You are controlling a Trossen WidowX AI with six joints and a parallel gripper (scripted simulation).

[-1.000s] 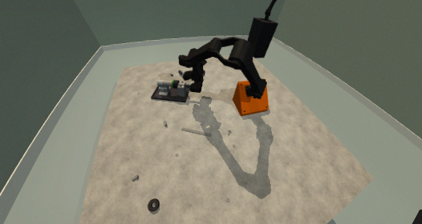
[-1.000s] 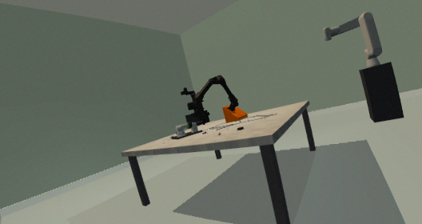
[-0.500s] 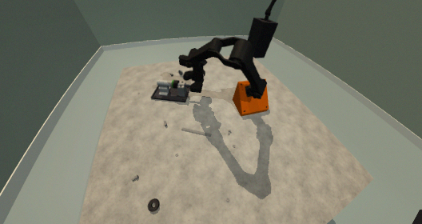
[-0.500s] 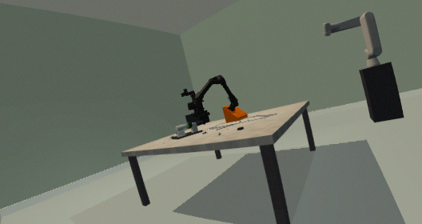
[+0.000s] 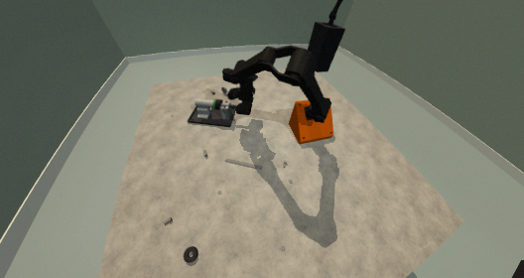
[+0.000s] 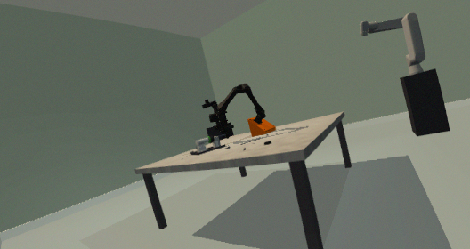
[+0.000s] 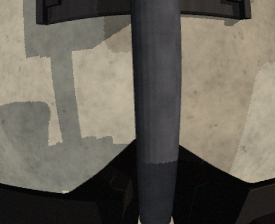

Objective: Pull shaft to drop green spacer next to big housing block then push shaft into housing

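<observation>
The dark grey shaft is 70 mm ahead of my gripper tip, 30 mm to the right of it and 30 mm above it. Round my gripper tip: green spacer (150 mm ahead, 60 mm to the right, 30 mm above).
</observation>
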